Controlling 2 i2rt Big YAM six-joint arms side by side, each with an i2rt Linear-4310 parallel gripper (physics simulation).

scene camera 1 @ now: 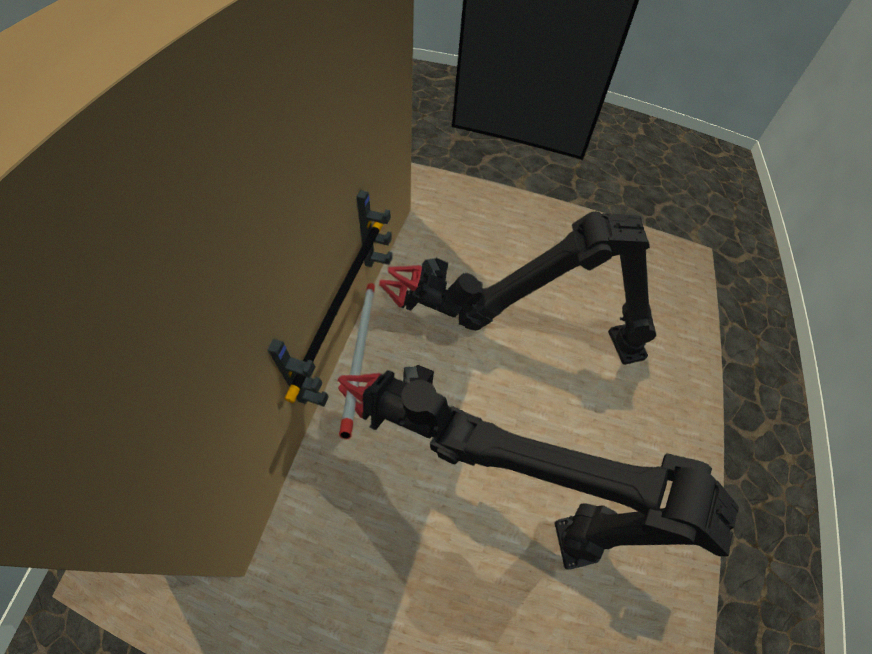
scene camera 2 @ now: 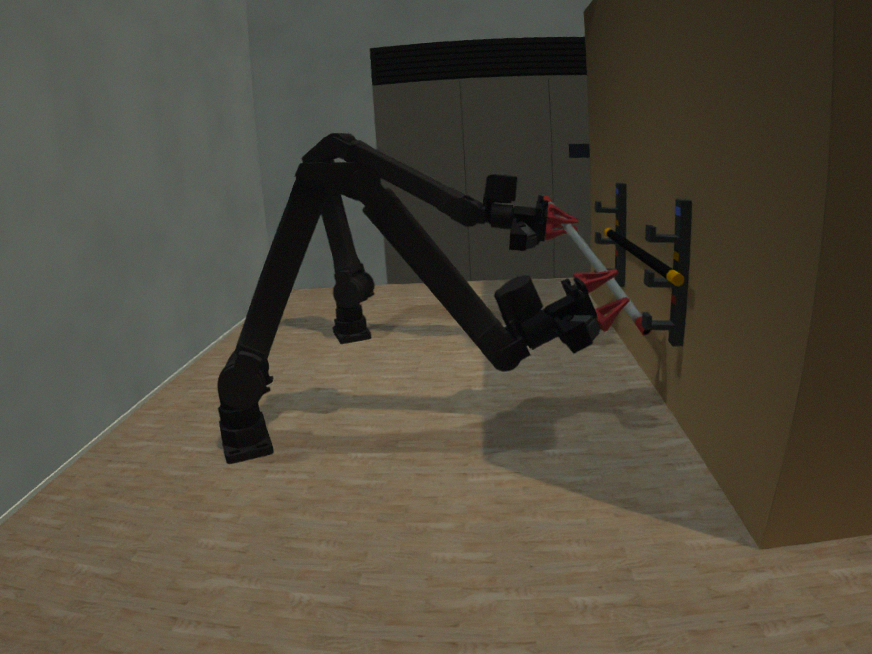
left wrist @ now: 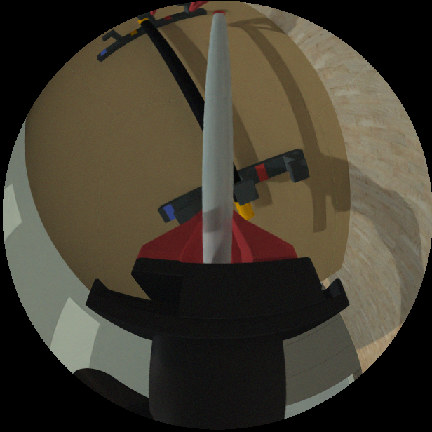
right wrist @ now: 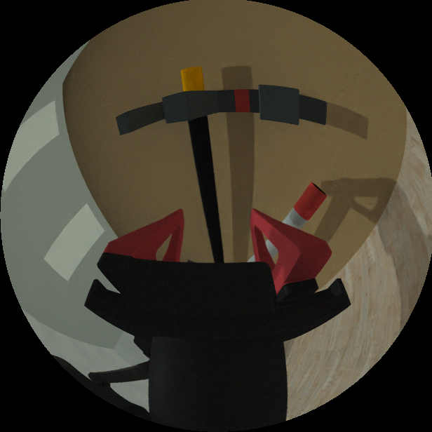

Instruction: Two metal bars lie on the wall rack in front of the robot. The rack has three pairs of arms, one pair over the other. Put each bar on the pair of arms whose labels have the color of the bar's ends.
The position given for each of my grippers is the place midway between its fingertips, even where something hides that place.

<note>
I see my left gripper (scene camera 1: 339, 381), my right gripper (scene camera 2: 623, 284) and a brown wall (right wrist: 137, 178).
My left gripper shows as well in scene camera 2 (scene camera 2: 577, 224) and in the left wrist view (left wrist: 217, 214). My right gripper also shows in scene camera 1 (scene camera 1: 383, 275) and in the right wrist view (right wrist: 216, 215). The brown wall shows as well in the left wrist view (left wrist: 120, 140).
</note>
